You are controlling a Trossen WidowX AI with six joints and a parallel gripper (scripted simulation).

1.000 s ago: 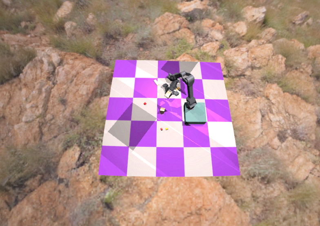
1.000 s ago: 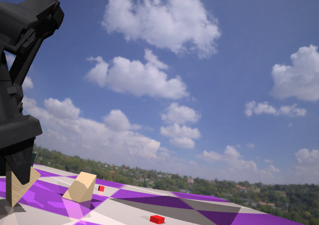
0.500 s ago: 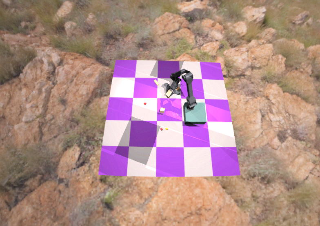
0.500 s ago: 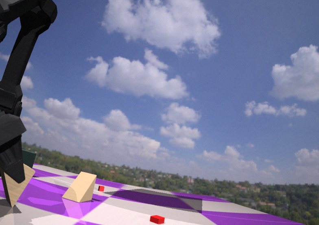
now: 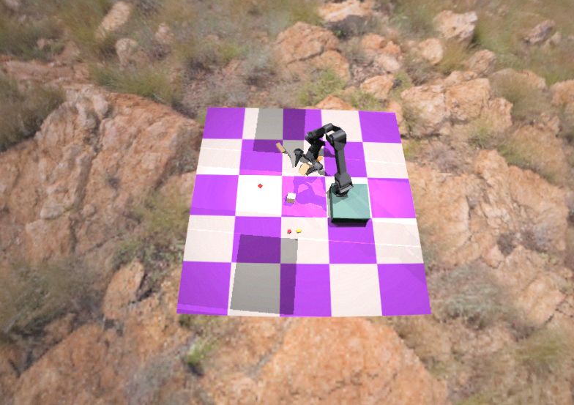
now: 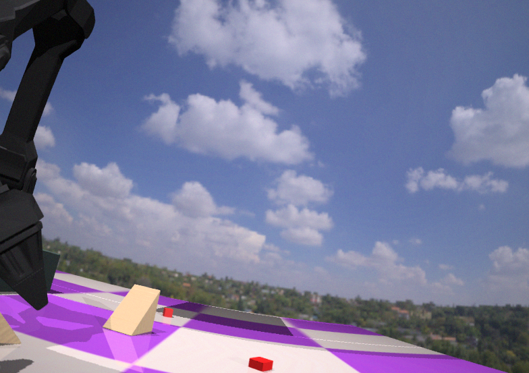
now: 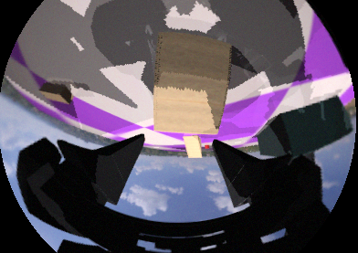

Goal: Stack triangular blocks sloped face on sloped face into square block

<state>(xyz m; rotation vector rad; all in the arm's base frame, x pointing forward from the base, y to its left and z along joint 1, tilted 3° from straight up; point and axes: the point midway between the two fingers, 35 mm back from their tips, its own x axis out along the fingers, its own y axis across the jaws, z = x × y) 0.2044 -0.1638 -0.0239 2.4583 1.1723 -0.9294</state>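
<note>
Right now the square block is 3 cm to the right of my gripper tip, 3 cm behind it and 2 cm below it. From my gripper tip the other things lie so: red cube: 36 cm to the left, 7 cm ahead, 3 cm below; yellow piece: 35 cm to the left, 3 cm below, 1 cm ahead; tan piece: 18 cm to the right, 12 cm ahead, 3 cm below.
</note>
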